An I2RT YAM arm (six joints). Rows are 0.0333 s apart.
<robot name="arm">
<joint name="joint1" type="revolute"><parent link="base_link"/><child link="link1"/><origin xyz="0 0 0.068" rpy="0 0 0"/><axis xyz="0 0 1"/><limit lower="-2.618" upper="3.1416"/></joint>
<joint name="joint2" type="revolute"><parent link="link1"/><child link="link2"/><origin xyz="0.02 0.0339 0.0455" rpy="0 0 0"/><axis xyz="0 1 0"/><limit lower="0" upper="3.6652"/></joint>
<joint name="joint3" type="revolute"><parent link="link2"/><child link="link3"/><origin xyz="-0.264 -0.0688 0" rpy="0 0 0"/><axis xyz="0 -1 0"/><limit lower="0" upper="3.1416"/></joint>
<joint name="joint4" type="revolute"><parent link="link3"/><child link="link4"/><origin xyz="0.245 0.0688 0.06" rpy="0 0 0"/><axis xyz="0 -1 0"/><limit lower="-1.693" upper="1.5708"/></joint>
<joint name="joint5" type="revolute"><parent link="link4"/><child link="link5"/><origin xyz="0.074 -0.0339 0.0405" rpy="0 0 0"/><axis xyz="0 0 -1"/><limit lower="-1.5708" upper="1.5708"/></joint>
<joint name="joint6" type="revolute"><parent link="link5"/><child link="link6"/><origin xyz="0.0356 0 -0.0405" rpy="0 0 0"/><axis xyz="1 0 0"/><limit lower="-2.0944" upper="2.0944"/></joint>
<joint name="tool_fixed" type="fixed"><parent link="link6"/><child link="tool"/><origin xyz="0 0 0" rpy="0 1.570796 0"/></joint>
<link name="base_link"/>
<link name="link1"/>
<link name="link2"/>
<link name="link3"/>
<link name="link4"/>
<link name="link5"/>
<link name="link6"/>
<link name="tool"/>
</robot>
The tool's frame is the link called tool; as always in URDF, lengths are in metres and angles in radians.
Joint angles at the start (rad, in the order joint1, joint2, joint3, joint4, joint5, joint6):
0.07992 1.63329 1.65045 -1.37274 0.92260 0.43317
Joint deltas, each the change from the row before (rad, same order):
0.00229 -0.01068 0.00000 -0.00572 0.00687 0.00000
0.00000 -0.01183 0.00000 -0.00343 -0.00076 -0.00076
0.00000 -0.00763 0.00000 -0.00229 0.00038 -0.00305
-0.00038 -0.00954 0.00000 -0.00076 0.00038 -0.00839
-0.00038 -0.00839 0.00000 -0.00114 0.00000 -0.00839
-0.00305 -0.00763 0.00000 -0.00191 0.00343 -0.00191
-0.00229 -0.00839 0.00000 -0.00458 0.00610 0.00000
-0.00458 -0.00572 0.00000 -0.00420 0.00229 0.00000
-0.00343 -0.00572 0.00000 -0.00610 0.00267 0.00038
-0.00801 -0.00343 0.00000 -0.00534 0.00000 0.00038
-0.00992 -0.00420 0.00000 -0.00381 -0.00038 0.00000
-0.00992 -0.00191 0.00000 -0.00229 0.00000 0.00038
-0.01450 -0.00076 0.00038 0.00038 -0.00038 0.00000
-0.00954 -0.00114 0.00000 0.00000 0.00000 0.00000
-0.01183 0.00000 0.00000 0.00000 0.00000 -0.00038
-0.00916 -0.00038 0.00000 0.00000 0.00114 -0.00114
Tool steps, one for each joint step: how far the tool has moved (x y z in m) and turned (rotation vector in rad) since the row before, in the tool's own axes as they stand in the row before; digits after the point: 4 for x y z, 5 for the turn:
0.0010 -0.0033 -0.0026 0.00379 -0.00700 0.00262
0.0009 -0.0037 -0.0023 -0.00280 -0.00425 0.00597
0.0006 -0.0024 -0.0015 -0.00099 -0.00306 0.00123
0.0005 -0.0030 -0.0017 -0.00162 -0.00471 -0.00113
0.0005 -0.0027 -0.0015 -0.00155 -0.00373 -0.00236
0.0004 -0.0030 -0.0008 0.00342 -0.00264 0.00444
0.0007 -0.0033 -0.0011 0.00594 -0.00311 0.00438
0.0005 -0.0028 -0.0001 0.00425 0.00107 0.00384
0.0007 -0.0026 -0.0003 0.00442 0.00124 0.00202
0.0003 -0.0026 0.0011 0.00484 0.00595 0.00337
0.0002 -0.0031 0.0014 0.00499 0.00604 0.00594
-0.0001 -0.0023 0.0018 0.00552 0.00630 0.00570
-0.0006 -0.0027 0.0030 0.00725 0.00824 0.00946
-0.0003 -0.0019 0.0019 0.00497 0.00524 0.00634
-0.0005 -0.0020 0.0026 0.00650 0.00725 0.00633
-0.0004 -0.0017 0.0019 0.00599 0.00496 0.00436

